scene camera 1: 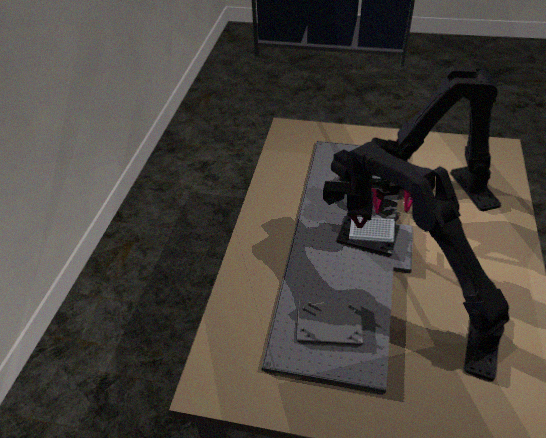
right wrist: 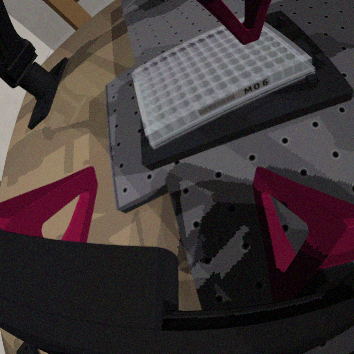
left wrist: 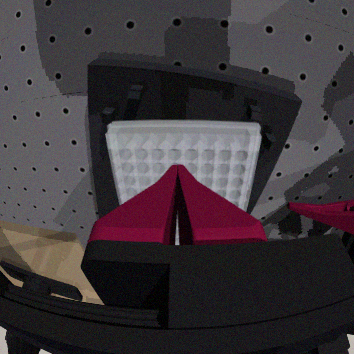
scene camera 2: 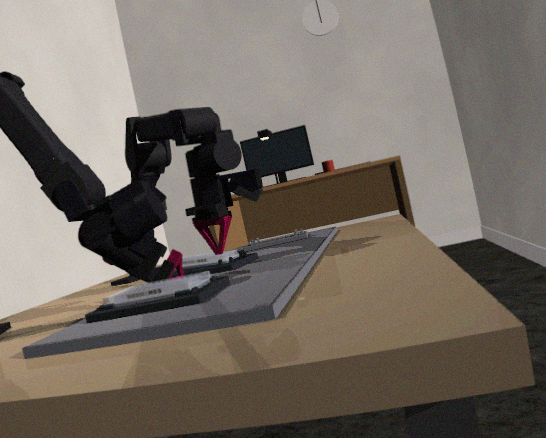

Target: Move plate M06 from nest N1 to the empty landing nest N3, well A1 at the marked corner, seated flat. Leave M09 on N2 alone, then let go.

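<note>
Plate M06 [scene camera 1: 372,229] [scene camera 2: 200,260] [left wrist: 185,135] [right wrist: 220,75], clear with many wells, lies on a dark nest [scene camera 1: 369,247] [right wrist: 240,120], its edges askew to the nest's. I cannot tell whether it is flat or where A1 is. My left gripper [scene camera 1: 360,224] [scene camera 2: 219,251] [left wrist: 176,173] [right wrist: 249,40] is shut and empty, tips at or just above the plate's top. My right gripper [scene camera 1: 393,207] [right wrist: 174,175] is open and empty, beside M06. Another plate [scene camera 2: 155,290], its label blurred, sits on the nearer dark nest [scene camera 2: 150,308]. A light grey nest [scene camera 1: 330,332] [scene camera 2: 280,241] holds no plate. Nest labels are unreadable.
The nests stand on a grey perforated board [scene camera 1: 325,365] [scene camera 2: 270,300] [left wrist: 30,125] [right wrist: 300,150] on a wooden table [scene camera 1: 220,380] [scene camera 2: 400,300]. In scene camera 1, both arms cross above the board and hide its upper part. The two grippers are close together there.
</note>
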